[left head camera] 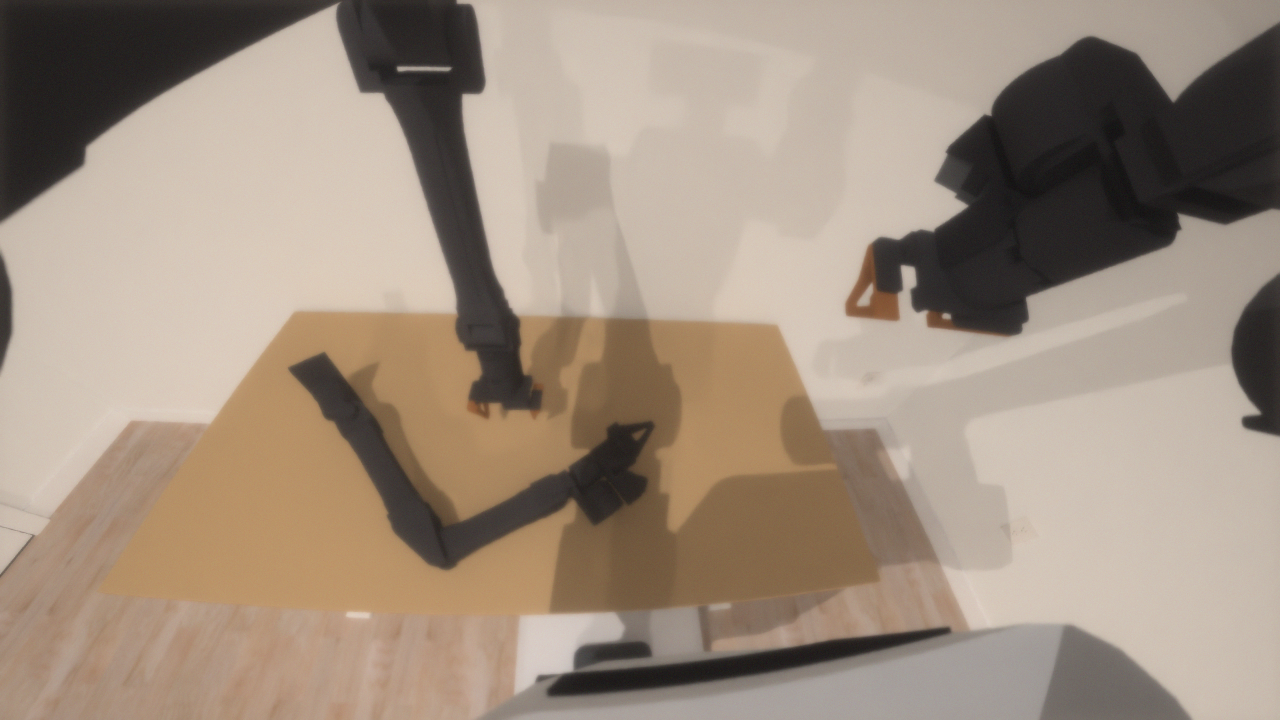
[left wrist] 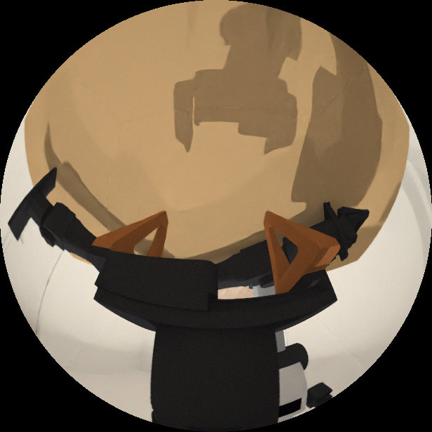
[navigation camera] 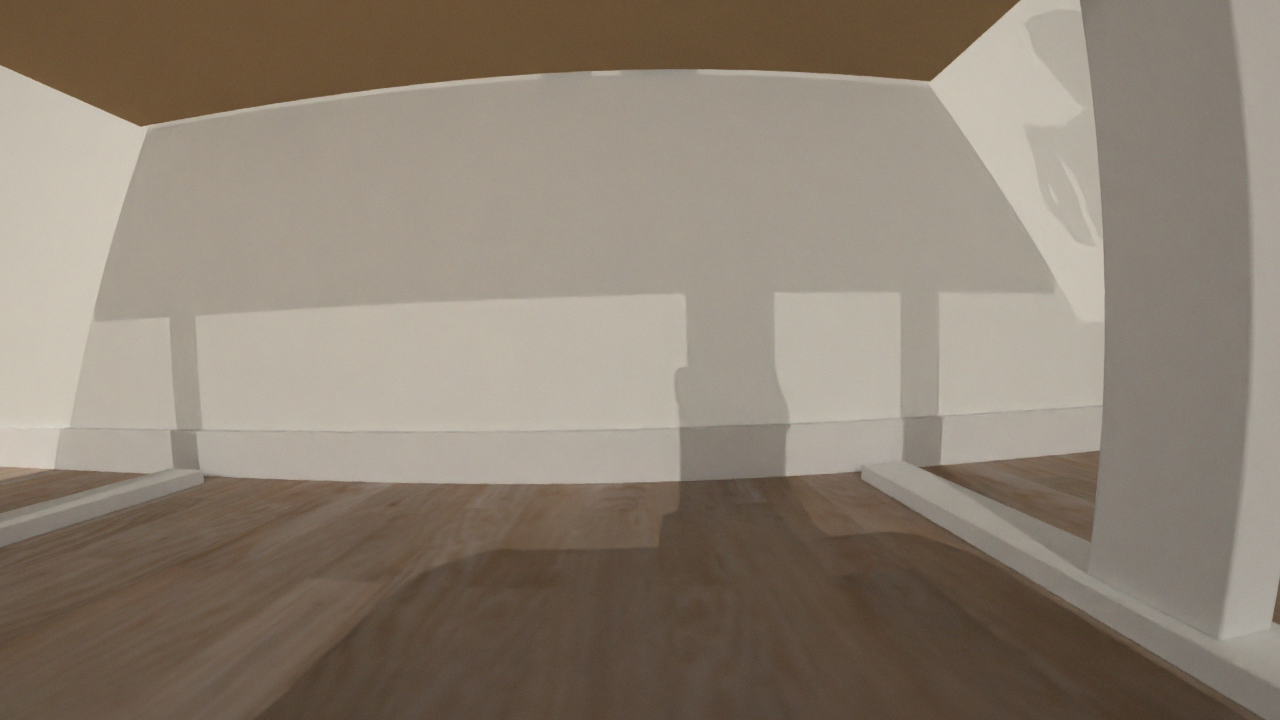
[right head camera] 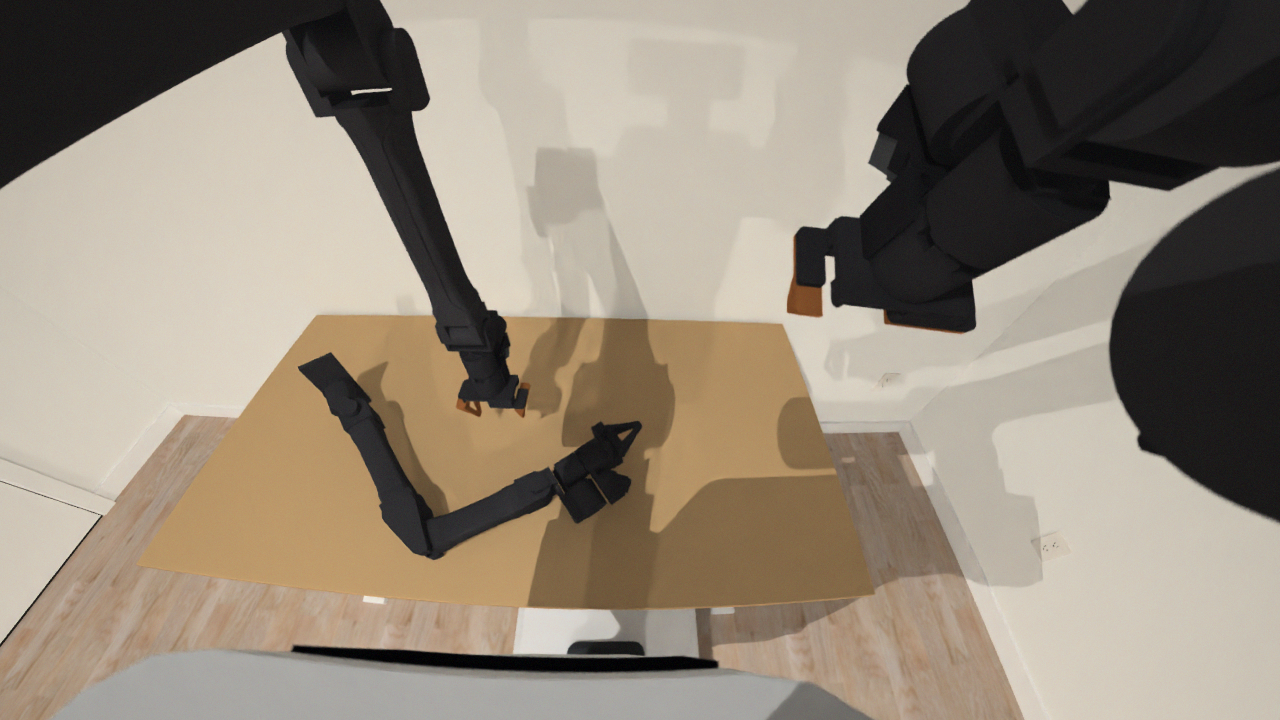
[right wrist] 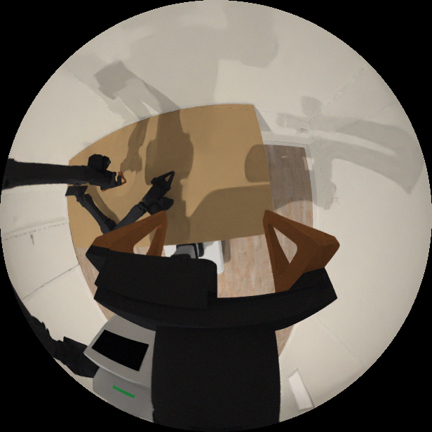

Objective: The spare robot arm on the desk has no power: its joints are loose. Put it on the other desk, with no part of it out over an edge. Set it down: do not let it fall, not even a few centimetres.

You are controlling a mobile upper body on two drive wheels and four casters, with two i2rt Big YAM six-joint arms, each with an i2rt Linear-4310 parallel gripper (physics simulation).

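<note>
The black spare arm lies bent in a V on the tan desk, its flat base end at the far left and its gripper end near the middle. It also shows in the right wrist view, and its base end in the left wrist view. My left gripper is open and empty, above the desk between the two ends of the spare arm. My right gripper is open and empty, up at the right. The other desk does not show.
Walls stand behind the desk and at the right. The robot's grey body is at the near edge. In the navigation camera, a white desk leg stands at the right, with white foot bars on the wooden floor.
</note>
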